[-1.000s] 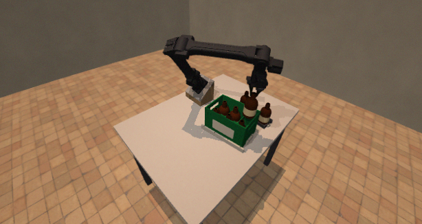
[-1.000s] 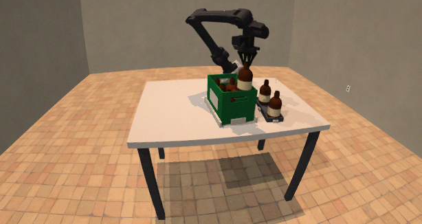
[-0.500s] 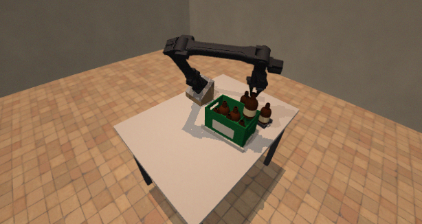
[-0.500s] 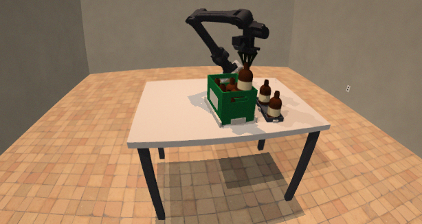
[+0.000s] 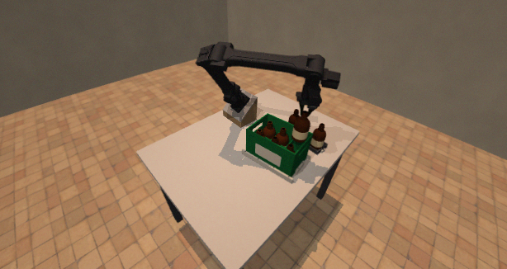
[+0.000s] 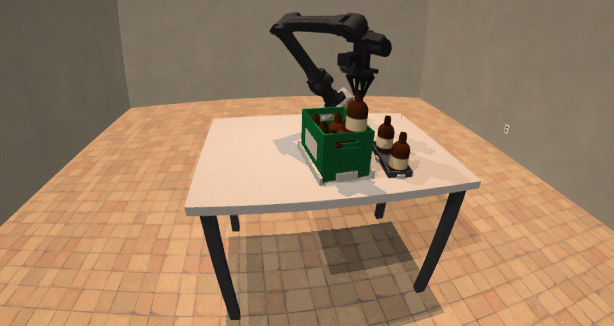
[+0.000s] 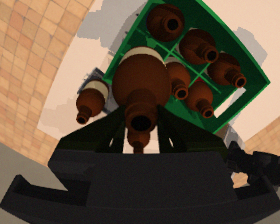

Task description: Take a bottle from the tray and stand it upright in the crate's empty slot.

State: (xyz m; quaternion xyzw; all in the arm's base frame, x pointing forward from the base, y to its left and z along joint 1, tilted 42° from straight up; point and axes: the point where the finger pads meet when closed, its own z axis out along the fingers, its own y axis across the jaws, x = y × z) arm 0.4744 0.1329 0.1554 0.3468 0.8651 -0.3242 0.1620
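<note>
Right now the green crate is 210 mm below my hand, 80 mm behind it and 60 mm to the right of it.
</note>
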